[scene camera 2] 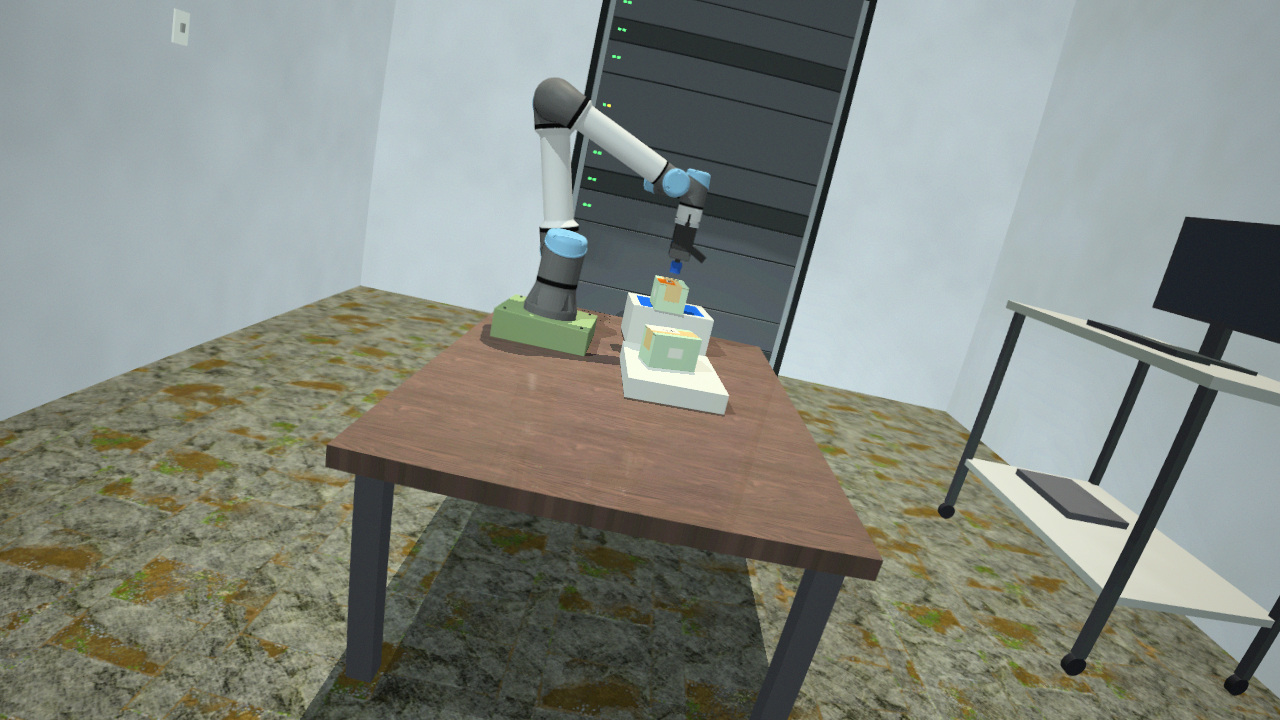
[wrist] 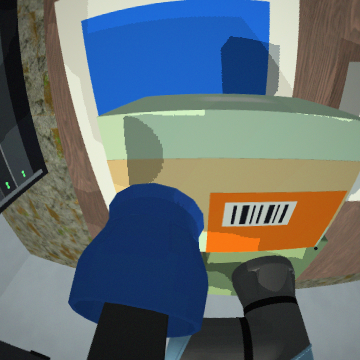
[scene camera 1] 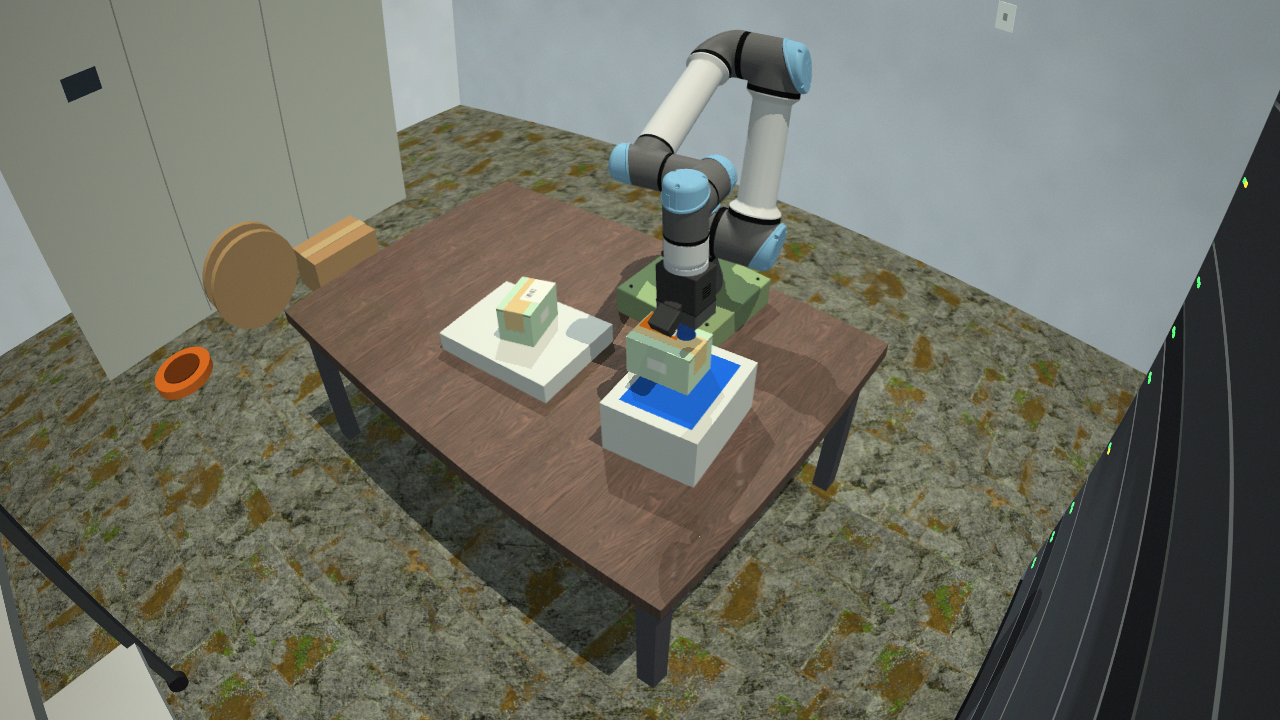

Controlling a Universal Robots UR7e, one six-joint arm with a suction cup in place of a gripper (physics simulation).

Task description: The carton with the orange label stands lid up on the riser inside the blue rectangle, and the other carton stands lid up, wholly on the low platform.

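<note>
The carton with the orange label (scene camera 1: 655,360) (scene camera 2: 664,298) (wrist: 260,137) stands lid up on the riser (scene camera 1: 646,438) (scene camera 2: 638,329). It covers part of the blue rectangle (scene camera 1: 691,408) (wrist: 165,55) and appears to reach past its side nearest the low platform; its base is partly hidden. The other carton (scene camera 1: 528,320) (scene camera 2: 671,351) stands lid up, wholly on the low platform (scene camera 1: 467,335) (scene camera 2: 671,393). My suction cup (scene camera 1: 685,335) (scene camera 2: 674,270) (wrist: 155,190) is open and empty, pointing down close above the orange-label carton's lid, with a small gap in scene camera 2.
The green robot base (scene camera 1: 756,284) (scene camera 2: 541,331) stands behind the riser on the brown table (scene camera 1: 537,465) (scene camera 2: 572,447). A dark server rack (scene camera 1: 1163,447) (scene camera 2: 716,116) and a wheeled cart (scene camera 2: 1109,344) stand off the table. A cardboard box (scene camera 1: 338,250) is beyond its far end.
</note>
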